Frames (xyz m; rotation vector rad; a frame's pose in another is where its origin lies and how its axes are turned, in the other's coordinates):
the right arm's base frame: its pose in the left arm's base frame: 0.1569 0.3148 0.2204 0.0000 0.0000 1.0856
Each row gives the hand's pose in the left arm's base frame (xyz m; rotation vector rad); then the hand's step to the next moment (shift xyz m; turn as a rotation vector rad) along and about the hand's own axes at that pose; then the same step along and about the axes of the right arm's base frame.
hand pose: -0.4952 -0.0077 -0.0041 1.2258 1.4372 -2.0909
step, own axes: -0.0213 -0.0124 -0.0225 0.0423 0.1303 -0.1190
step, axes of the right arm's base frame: 0.0254 -0.0031 0.0215 0.1037 -0.0788 -0.1263
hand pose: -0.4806 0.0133 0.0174 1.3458 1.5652 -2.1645
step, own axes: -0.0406 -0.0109 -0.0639 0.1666 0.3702 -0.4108
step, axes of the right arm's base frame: 0.0629 -0.0277 0.0336 0.3689 -0.2008 -0.3965
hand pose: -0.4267 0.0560 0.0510 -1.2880 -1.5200 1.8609
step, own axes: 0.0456 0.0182 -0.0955 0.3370 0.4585 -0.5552
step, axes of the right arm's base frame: 0.1009 -0.0174 -0.0325 0.5576 -0.1678 -0.5412
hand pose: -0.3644 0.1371 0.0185 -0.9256 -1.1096 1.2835
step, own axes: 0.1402 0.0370 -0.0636 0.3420 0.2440 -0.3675
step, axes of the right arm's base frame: 0.1516 0.0277 -0.0362 0.4733 -0.0670 -0.2883
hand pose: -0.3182 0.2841 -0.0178 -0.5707 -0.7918 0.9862
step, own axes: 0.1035 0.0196 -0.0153 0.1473 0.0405 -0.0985
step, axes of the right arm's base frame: 0.1049 0.0152 0.0098 0.1750 -0.0270 -0.0410
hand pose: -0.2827 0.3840 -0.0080 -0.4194 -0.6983 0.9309
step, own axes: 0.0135 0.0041 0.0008 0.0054 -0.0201 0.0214
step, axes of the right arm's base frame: 0.0132 0.0041 0.0030 -0.0055 -0.0016 0.0293
